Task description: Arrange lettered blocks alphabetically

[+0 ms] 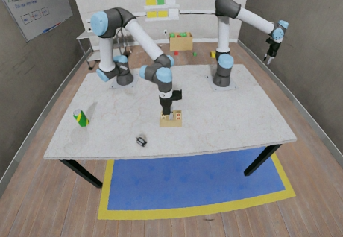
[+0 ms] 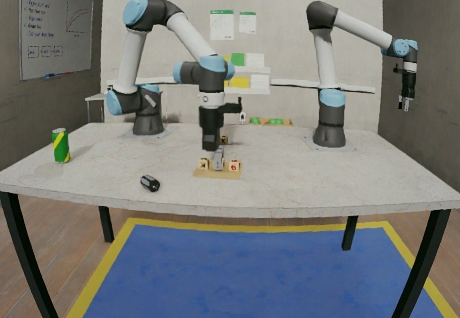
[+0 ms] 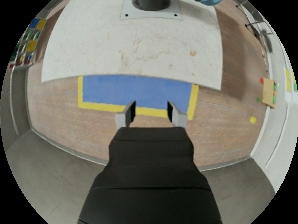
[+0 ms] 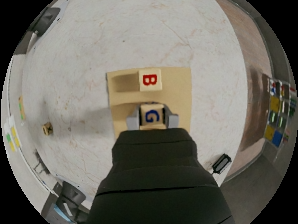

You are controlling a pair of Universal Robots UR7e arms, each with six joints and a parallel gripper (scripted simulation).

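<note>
Now: right hand right at the blue-marked block. From my right hand the other things lie so: black mouse-like object: 190 mm ahead, 160 mm to the right, 10 mm below; yellow can: 580 mm to the right, 80 mm ahead, 40 mm above; tan mat: 20 mm below.
</note>
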